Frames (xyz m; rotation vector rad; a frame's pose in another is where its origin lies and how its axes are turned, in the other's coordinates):
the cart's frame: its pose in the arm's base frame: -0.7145 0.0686 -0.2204 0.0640 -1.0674 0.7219
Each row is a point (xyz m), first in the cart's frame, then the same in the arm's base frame.
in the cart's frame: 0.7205 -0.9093 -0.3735
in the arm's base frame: 0.2916 -0.1244 0.4399
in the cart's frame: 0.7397 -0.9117 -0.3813
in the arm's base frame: 0.3044 -0.1135 0.4523
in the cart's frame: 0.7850 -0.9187 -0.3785
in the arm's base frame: 0.3188 -0.0970 0.4926
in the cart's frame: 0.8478 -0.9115 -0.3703
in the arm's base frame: 0.3259 -0.0627 0.5459
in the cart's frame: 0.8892 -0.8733 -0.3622
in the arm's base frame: 0.3094 -0.0153 0.5727
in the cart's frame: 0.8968 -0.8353 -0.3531
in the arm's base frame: 0.2830 0.0144 0.5726
